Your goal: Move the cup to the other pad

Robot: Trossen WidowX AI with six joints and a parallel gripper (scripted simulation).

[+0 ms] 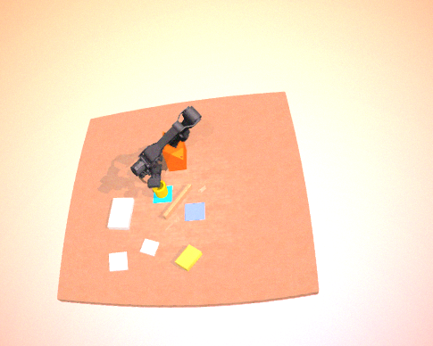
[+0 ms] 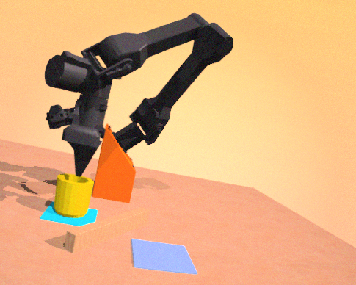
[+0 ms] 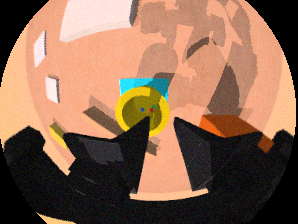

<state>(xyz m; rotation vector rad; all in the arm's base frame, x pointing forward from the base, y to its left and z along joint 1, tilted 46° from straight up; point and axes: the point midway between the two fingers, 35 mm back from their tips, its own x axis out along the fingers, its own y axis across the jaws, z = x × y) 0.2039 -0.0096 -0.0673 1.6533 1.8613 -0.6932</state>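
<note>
Right now the yellow cup is 40 mm below my gripper tip and 20 mm ahead of it. Round my gripper tip: wooden block (90 mm to the left, 80 mm ahead, 70 mm below); then cyan pad (80 mm below, 30 mm ahead).
</note>
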